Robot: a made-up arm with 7 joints. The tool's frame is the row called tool.
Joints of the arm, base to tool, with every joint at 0 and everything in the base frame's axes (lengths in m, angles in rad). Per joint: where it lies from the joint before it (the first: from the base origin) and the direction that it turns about. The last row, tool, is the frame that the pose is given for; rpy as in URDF.
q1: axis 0 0 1 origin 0 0 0.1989
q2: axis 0 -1 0 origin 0 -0.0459 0.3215
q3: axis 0 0 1 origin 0 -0.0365 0.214
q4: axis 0 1 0 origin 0.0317 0.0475 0.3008
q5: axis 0 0 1 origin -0.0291 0.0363 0.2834
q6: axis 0 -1 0 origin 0 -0.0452 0.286
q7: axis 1 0 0 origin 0.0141 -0.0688 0.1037
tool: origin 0 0 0 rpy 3.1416 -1.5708 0
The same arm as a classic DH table. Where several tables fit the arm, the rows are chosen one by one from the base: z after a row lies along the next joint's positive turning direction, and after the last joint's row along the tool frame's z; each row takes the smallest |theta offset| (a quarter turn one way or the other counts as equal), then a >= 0, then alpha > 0; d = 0 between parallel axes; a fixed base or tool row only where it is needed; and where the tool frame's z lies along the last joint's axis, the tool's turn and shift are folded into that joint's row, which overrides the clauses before.
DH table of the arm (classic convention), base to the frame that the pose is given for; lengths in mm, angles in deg. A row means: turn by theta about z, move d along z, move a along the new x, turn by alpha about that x. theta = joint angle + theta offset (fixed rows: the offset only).
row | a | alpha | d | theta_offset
q1 | 0.0 | 90.00 | 520.4 | 0.00
q2 | 0.0 | -90.00 | 82.4 | 0.00
q3 | 31.7 | -90.00 | 514.8 | 0.00
q4 | -29.1 | 90.00 | 83.8 | 0.00
q5 | 0.0 | 90.00 | 569.4 | 0.00
q6 | 103.7 | 90.00 | 114.0 | 90.00
q7 | 0.0 | 0.00 | 14.1 | 0.00

